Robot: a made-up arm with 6 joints.
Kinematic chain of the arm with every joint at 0, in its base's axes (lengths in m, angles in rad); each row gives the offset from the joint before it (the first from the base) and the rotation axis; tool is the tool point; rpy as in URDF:
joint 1: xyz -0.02 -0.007 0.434 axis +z
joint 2: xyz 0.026 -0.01 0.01 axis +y
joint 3: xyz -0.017 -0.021 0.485 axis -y
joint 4: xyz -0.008 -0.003 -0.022 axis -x
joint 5: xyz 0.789 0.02 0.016 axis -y
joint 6: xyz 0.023 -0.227 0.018 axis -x
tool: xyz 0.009 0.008 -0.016 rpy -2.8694 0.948 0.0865
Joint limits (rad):
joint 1: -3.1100..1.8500
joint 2: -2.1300..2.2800
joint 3: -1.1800..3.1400
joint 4: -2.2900..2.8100
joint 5: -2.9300..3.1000
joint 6: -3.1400..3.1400
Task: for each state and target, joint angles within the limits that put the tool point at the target. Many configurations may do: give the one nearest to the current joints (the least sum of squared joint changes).
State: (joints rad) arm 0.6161 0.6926 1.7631 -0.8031 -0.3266 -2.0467
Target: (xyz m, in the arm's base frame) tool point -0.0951 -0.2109 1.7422
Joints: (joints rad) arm 0.3164 0.1200 2.1339 -0.9876 -0.3765 -2.0169
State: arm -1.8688 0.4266 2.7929 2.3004 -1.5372 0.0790
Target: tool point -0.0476 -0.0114 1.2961
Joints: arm -1.8816 1.1869 3.1400 1.6945 -1.7067 0.1238
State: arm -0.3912 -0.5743 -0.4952 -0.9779 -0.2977 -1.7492
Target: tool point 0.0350 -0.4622 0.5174
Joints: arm -1.0629 -0.9966 -1.0159 -0.9718 -0.2078 -1.7337
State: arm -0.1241 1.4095 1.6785 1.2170 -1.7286 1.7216
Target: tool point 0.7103 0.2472 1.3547
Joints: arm 0.4445 1.2890 2.2595 1.4232 -1.7887 1.6878
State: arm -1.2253 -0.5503 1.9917 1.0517 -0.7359 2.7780
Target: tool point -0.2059 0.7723 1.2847
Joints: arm -1.4672 -0.0769 2.4035 1.1660 -0.7096 2.7648
